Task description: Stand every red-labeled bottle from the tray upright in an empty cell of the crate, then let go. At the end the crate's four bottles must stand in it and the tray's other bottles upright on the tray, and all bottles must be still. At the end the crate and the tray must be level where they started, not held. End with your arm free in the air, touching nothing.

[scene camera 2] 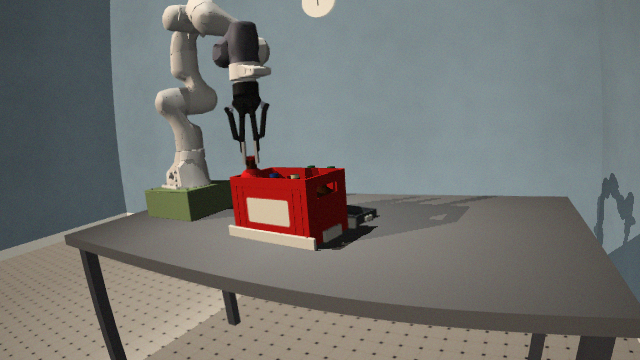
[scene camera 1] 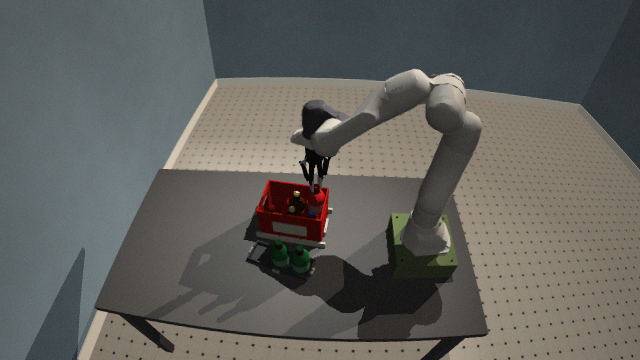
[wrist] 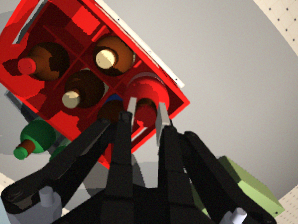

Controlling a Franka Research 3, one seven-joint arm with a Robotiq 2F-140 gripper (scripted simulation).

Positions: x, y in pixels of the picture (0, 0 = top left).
A red crate shows in scene camera 2, in scene camera 1 and in the wrist view [73, 31]. One and the same spot on the red crate: [scene camera 1: 279, 194] is [scene camera 2: 294, 211].
